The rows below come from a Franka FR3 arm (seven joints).
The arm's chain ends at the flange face. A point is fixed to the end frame.
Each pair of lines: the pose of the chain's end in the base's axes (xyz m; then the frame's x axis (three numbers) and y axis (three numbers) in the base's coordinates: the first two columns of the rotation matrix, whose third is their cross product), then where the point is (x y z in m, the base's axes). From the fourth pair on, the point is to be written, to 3 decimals.
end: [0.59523 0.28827 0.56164 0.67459 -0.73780 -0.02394 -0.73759 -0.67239 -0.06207]
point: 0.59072 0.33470 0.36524
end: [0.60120 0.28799 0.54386 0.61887 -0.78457 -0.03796 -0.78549 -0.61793 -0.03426]
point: 0.59404 0.33340 0.34730
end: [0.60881 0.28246 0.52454 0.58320 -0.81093 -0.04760 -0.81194 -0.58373 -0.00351]
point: 0.59759 0.32614 0.32777
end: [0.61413 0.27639 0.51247 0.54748 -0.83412 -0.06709 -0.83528 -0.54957 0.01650]
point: 0.599 0.322 0.316
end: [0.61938 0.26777 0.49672 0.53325 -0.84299 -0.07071 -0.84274 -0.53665 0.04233]
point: 0.601 0.311 0.300
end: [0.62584 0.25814 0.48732 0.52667 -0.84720 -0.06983 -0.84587 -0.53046 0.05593]
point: 0.605 0.300 0.291
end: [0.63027 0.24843 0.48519 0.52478 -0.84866 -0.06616 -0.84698 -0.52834 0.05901]
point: 0.610 0.289 0.289
